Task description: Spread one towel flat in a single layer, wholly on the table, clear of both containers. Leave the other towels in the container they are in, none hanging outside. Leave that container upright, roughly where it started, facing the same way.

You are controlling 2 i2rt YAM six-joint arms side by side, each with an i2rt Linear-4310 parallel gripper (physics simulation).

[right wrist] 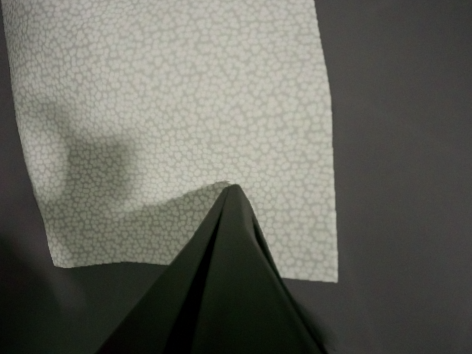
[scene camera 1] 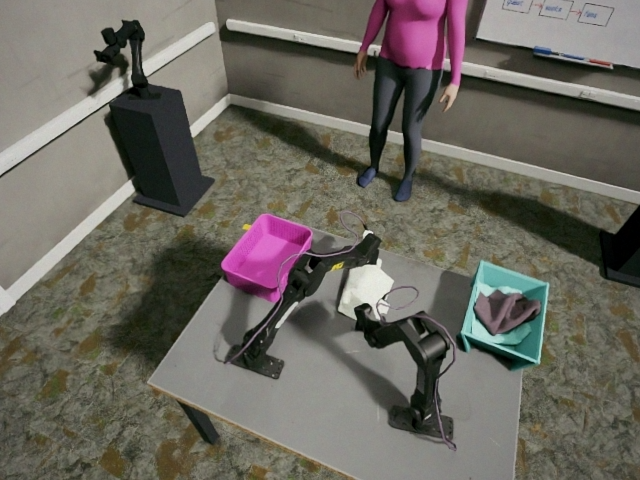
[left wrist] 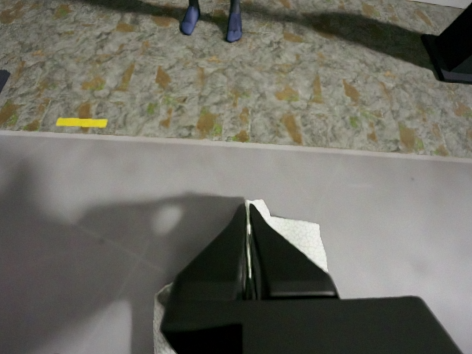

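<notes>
A white crackle-patterned towel point(scene camera 1: 369, 284) point(left wrist: 300, 240) point(right wrist: 175, 100) lies partly folded near the table's back middle. My left gripper point(scene camera 1: 370, 260) point(left wrist: 247, 210) is shut on a thin strip of it near the back end. My right gripper point(scene camera 1: 362, 316) point(right wrist: 237, 194) is shut on the towel near its front edge; the pinched cloth is hidden behind the fingers. A teal container point(scene camera 1: 541, 330) stands upright at the right, holding a mauve towel point(scene camera 1: 504, 312) over a pale teal towel point(scene camera 1: 509, 335). A magenta basket point(scene camera 1: 266, 260) stands at the back left.
The grey table point(scene camera 1: 310, 397) carries both arm bases. Its far edge shows in the left wrist view, with a yellow strip point(left wrist: 81, 122) beyond it. A person point(scene camera 1: 410, 77) stands behind the table. Cables loop above both arms.
</notes>
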